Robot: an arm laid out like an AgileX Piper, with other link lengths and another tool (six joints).
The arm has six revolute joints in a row. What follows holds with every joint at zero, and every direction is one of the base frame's. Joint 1 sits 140.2 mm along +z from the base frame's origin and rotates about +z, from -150 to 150 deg. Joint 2 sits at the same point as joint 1 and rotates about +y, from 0 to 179.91 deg. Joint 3 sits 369.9 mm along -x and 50.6 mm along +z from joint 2 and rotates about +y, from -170 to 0 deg. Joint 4 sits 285.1 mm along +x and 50.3 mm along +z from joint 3 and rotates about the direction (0.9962, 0, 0.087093), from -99.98 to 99.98 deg. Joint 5 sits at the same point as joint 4 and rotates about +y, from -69.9 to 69.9 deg. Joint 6 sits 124.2 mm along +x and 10.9 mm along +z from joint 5 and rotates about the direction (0.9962, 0, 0.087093), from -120 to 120 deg. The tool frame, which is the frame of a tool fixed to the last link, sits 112.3 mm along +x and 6 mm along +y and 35.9 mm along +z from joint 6; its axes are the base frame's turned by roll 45.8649, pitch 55.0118 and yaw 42.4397 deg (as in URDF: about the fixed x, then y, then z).
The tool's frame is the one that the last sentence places.
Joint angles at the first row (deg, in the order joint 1, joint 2, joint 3, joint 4, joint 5, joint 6):
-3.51, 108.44, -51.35, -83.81, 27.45, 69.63
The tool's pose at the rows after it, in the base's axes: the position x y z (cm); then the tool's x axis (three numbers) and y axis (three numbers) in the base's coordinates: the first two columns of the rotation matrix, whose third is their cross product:
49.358 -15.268 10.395 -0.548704 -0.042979 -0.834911 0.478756 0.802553 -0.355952
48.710 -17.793 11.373 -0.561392 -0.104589 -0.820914 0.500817 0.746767 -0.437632
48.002 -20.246 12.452 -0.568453 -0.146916 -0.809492 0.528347 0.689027 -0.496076
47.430 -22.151 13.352 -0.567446 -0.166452 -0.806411 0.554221 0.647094 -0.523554
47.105 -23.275 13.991 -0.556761 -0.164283 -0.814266 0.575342 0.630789 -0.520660
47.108 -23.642 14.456 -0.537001 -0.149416 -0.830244 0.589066 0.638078 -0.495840
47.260 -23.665 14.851 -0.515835 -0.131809 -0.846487 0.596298 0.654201 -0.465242
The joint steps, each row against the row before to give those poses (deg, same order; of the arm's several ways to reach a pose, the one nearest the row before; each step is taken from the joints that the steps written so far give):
-0.43, 0.38, 0.02, -2.99, 5.30, 0.08
-0.96, 0.32, 0.01, -2.90, 5.10, 0.38
-1.36, 0.18, 0.02, -2.53, 4.20, 0.68
-1.45, -0.02, 0.00, -1.88, 2.40, 0.88
-1.26, -0.42, 0.00, -1.04, 0.32, 0.88
-0.92, -0.75, 0.00, -0.52, -1.37, 0.86
-0.71, -0.86, -0.03, -0.28, -1.96, 0.62

